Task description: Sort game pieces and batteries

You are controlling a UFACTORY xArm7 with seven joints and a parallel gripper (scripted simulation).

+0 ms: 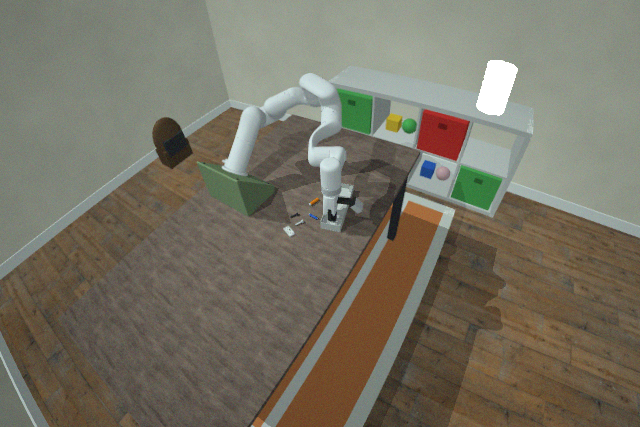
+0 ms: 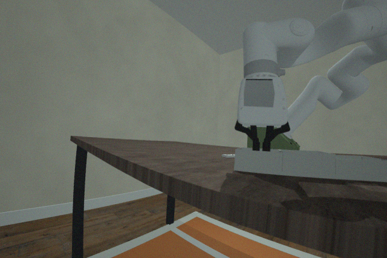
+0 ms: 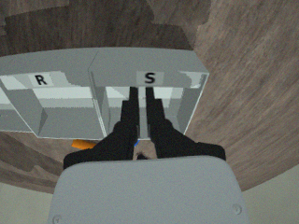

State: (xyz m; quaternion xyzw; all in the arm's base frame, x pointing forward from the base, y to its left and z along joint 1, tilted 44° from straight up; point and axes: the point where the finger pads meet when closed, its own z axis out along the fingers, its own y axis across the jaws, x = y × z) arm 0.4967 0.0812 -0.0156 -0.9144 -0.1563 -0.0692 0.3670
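The white bin is 80 mm to the left of my hand, 20 mm below it and 20 mm behind it. The rest, counted from my hand: silver piece (110 mm behind, 70 mm to the right, 30 mm below); blue battery (80 mm behind, 30 mm below, 20 mm to the right); orange battery (130 mm behind, 50 mm to the left, 30 mm below).
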